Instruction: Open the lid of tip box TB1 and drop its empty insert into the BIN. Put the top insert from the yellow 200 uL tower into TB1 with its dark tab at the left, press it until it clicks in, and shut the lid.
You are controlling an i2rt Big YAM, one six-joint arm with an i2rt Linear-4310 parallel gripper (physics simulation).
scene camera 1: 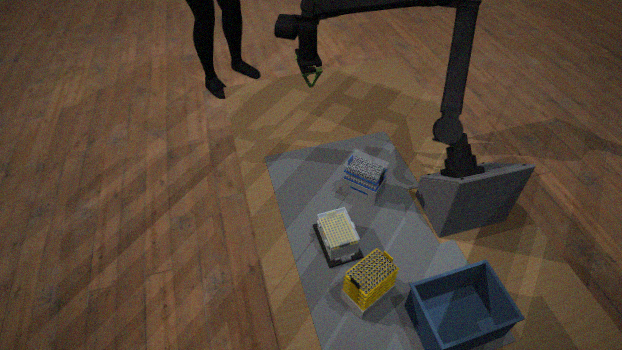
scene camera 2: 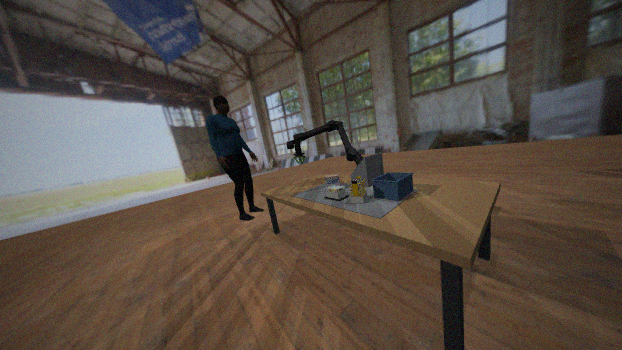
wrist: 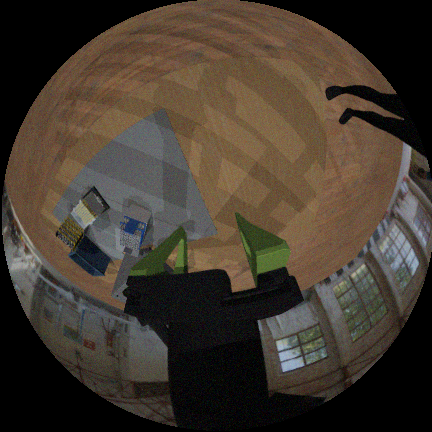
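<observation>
My gripper (scene camera 1: pixel 311 84) (scene camera 2: pixel 300 159) (wrist: pixel 208 223) is open, with nothing between its green fingers, high above the table end beyond the blue rack and away from the other objects. A whitish clear box with a yellow grid top (scene camera 1: pixel 338 229) (scene camera 2: pixel 336 192) (wrist: pixel 87 212), which fits TB1, sits on a dark base; no label is readable, and its lid looks shut. The yellow tower (scene camera 1: pixel 371 279) (scene camera 2: pixel 358 187) (wrist: pixel 70 233) stands beside it, a dark tab (scene camera 1: pixel 355 283) at its top left in scene camera 1's view. The blue-grey BIN (scene camera 1: pixel 422 320) (scene camera 2: pixel 392 188) (wrist: pixel 91 257) stands beyond the tower, and its visible floor shows no insert.
A blue and white tip rack (scene camera 1: pixel 366 170) (scene camera 2: pixel 332 179) (wrist: pixel 133 233) stands on the grey mat (scene camera 1: pixel 300 200) (wrist: pixel 135 155), nearest the gripper. The arm stands on a grey slanted block (scene camera 1: pixel 482 200) (scene camera 2: pixel 368 166) beside the mat. A person (scene camera 2: pixel 230 140) stands past the table end.
</observation>
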